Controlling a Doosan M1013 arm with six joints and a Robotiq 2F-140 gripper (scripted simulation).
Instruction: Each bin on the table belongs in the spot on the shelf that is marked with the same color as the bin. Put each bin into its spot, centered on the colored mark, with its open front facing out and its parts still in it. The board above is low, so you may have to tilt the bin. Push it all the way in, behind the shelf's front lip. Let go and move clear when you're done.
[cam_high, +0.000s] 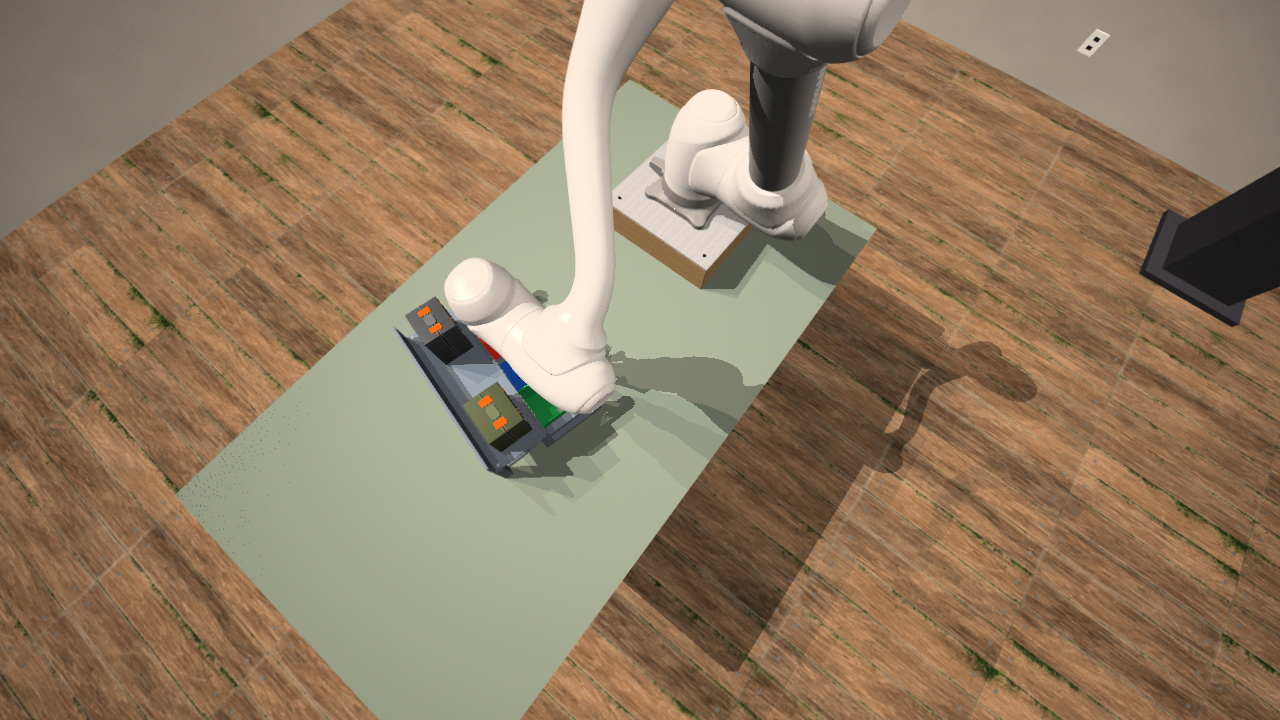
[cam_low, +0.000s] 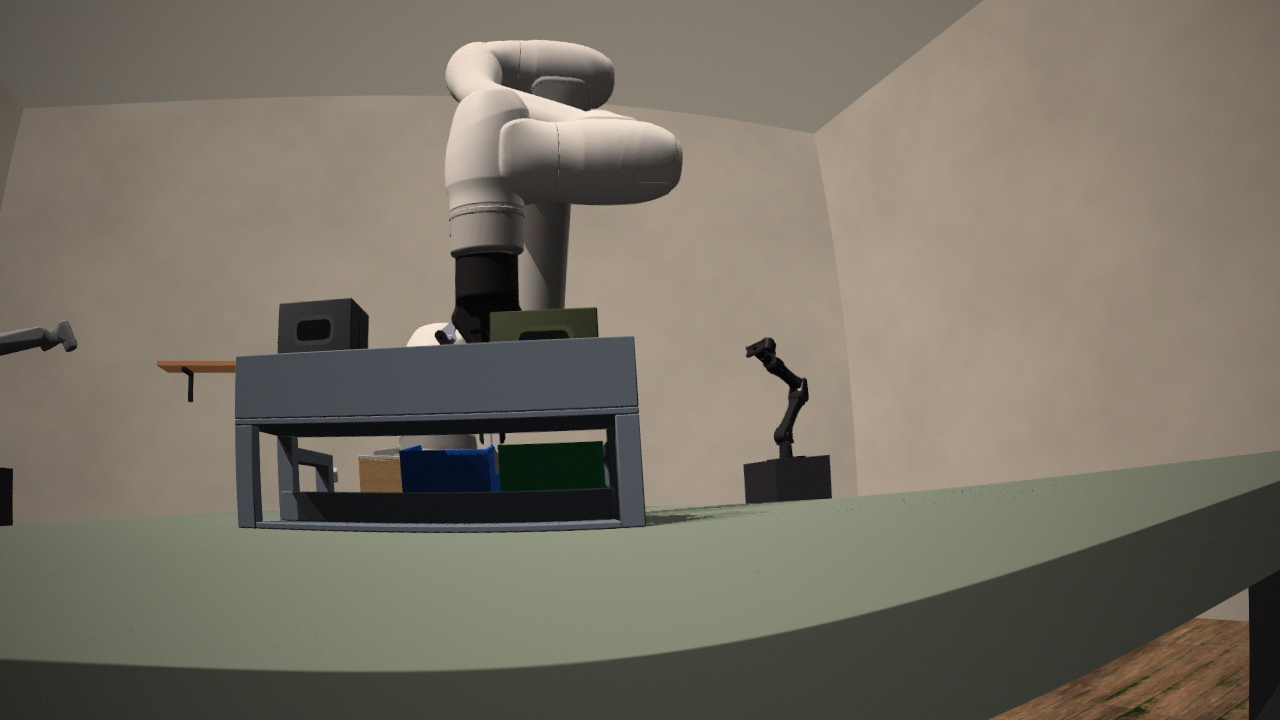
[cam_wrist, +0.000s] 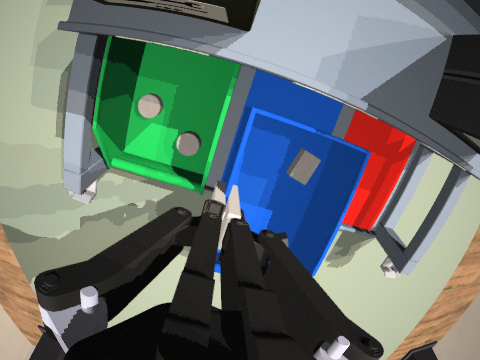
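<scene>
My gripper is now 4 cm to the left of the blue bin, 4 cm above it and 2 cm past it. From my hand the other things lie so: black box (20 cm to the right, 11 cm ahead, 7 cm above); then olive box (18 cm ahead, 6 cm above, 2 cm to the left); then green bin (8 cm ahead, 5 cm to the left, 5 cm below).
</scene>
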